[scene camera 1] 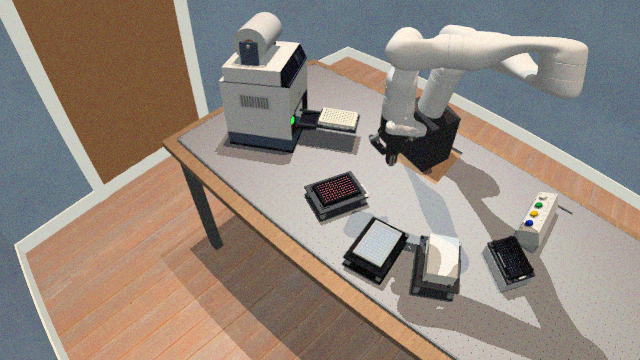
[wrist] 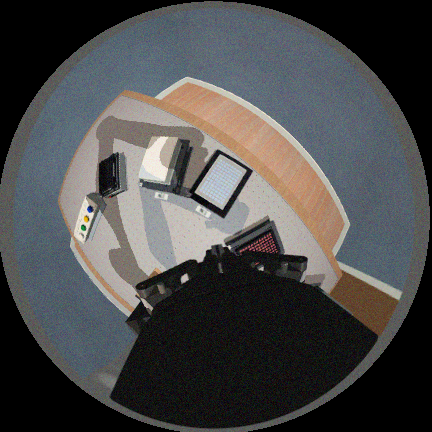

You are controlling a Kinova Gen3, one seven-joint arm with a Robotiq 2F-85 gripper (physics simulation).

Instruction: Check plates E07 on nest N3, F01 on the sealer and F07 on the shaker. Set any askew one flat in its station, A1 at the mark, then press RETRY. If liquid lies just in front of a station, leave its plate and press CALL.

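Places are measured from the arm's base along level axes (x ahead, y left, z up), in metres.
Pixels of known places: gripper, fingertip midpoint: (scene camera 1: pixel 390 163) (wrist: pixel 216 251); arm's base, origin of the base link: (scene camera 1: pixel 430 108).
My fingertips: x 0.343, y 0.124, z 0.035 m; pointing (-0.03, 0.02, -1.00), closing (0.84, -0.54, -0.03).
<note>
For each thing: its middle in the pictures, then the offset to it from my fingertips. "pt": a spot on its surface instead.
- red-welled plate, body centre: (scene camera 1: pixel 336 189) (wrist: pixel 258 250) dy -0.139, dx +0.055, dz -0.181 m
- cream plate, body centre: (scene camera 1: pixel 338 118) dy -0.356, dx -0.135, dz -0.128 m
- sealer, body centre: (scene camera 1: pixel 265 79) dy -0.562, dx +0.028, dz +0.000 m
- black plate, body centre: (scene camera 1: pixel 512 257) (wrist: pixel 106 173) dy +0.386, dx -0.164, dz -0.166 m
- grey shaker, surface spot: (scene camera 1: pixel 491 263) pt dy +0.349, dx -0.129, dz -0.207 m
- white plate, body centre: (wrist: pixel 220 180) (scene camera 1: pixel 378 242) dy +0.086, dx +0.098, dz -0.173 m
- tilted cream lidded plate, body centre: (scene camera 1: pixel 441 259) (wrist: pixel 159 158) dy +0.243, dx +0.013, dz -0.154 m
- button box, body centre: (scene camera 1: pixel 539 217) (wrist: pixel 86 218) dy +0.375, dx -0.394, dz -0.186 m
- faint bluish patch, surface spot: (scene camera 1: pixel 358 222) pt dy -0.028, dx +0.061, dz -0.228 m
My gripper (scene camera 1: pixel 391 160) (wrist: pixel 216 251) is shut and empty. It hangs point-down above the table beside the arm's black base (scene camera 1: pixel 431 138). A red-welled plate (scene camera 1: pixel 336 189) (wrist: pixel 261 243) sits on a black nest just ahead of it, partly hidden by the fingers in the wrist view. A cream plate (scene camera 1: pixel 338 118) lies on the tray of the sealer (scene camera 1: pixel 263 93) at the back left. A black plate (scene camera 1: pixel 511 258) (wrist: pixel 109 174) sits on the grey shaker (scene camera 1: pixel 491 263) at the right. I cannot tell whether any plate sits askew.
A white plate (scene camera 1: pixel 378 243) (wrist: pixel 219 185) and a tilted cream lidded plate (scene camera 1: pixel 442 259) (wrist: pixel 158 160) sit on two other nests. A button box (scene camera 1: pixel 546 210) (wrist: pixel 92 201) with green, yellow and blue buttons stands behind the shaker. A faint bluish patch (scene camera 1: pixel 358 222) lies between the red and white plates' nests.
</note>
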